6 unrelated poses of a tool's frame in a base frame.
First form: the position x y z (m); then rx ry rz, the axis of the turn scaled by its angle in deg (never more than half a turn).
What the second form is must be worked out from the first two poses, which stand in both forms.
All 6 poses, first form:
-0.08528, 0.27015, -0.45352, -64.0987, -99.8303, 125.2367
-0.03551, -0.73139, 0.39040, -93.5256, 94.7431, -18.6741
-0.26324, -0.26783, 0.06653, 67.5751, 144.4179, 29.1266
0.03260, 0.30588, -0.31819, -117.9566, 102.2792, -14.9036
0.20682, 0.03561, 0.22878, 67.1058, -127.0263, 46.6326
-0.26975, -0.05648, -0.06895, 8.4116, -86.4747, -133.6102
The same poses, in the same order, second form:
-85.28, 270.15, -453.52, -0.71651, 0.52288, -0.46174, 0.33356, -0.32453, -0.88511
-35.51, -731.39, 390.40, 0.12278, -0.93275, -0.33896, -0.73437, 0.14435, -0.66323
-263.24, -267.83, 66.53, -0.61230, 0.78021, -0.12788, 0.66965, 0.59778, 0.44071
32.60, 305.88, -318.19, 0.16636, -0.97881, -0.11937, -0.90405, -0.10306, -0.41483
206.82, 35.61, 228.78, -0.50487, -0.55109, 0.66439, -0.85006, 0.45117, -0.27172
-269.75, -56.48, -68.95, -0.93051, -0.35075, 0.10547, 0.23987, -0.36597, 0.89918

